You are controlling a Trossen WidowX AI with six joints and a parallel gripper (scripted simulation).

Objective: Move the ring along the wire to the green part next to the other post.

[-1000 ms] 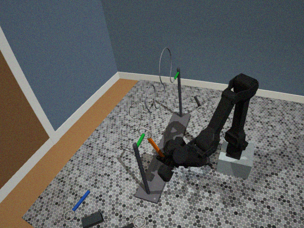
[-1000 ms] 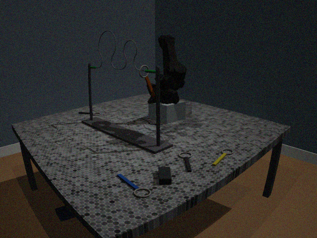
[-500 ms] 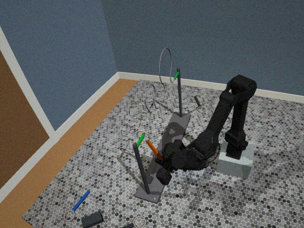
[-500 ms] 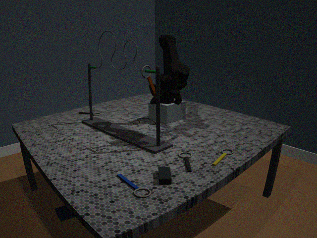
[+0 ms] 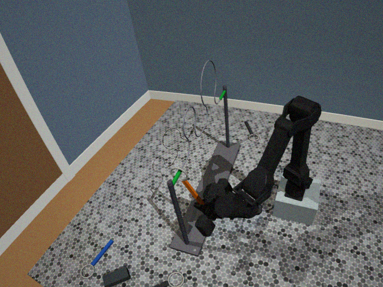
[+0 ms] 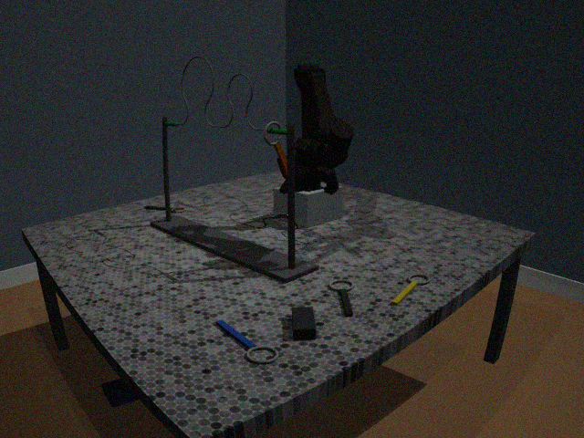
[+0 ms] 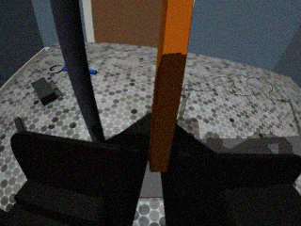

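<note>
Now: gripper tip 10 mm short of the orange-handled ring, 10 mm to the right of it and 100 mm below it. From my gripper tip the other things lie so: yellow-handled ring 130 mm behind, 310 mm to the left, 170 mm below; blue-handled ring 290 mm ahead, 290 mm to the left, 170 mm below; dark block 170 mm ahead, 300 mm to the left, 170 mm below.
</note>
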